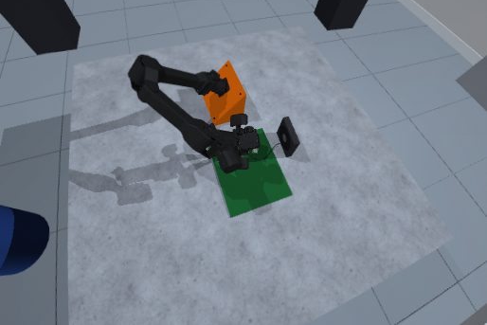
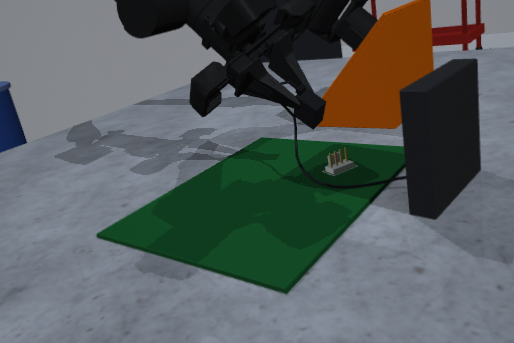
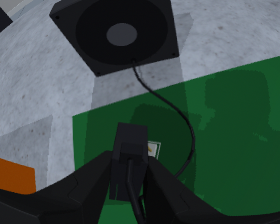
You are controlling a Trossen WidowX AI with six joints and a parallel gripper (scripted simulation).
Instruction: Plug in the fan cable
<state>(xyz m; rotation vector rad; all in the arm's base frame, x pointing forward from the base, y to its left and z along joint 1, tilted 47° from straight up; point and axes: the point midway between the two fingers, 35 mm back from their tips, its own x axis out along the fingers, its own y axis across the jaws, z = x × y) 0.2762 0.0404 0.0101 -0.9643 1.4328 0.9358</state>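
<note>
The green board lies 60 mm ahead of my gripper tip, 30 mm to the right of it and 100 mm below it. Round my gripper tip: black fan 140 mm to the left, 30 mm below; then white four-pin fan header 10 mm behind, 30 mm to the left, 90 mm below; then black fan plug 10 mm below.
</note>
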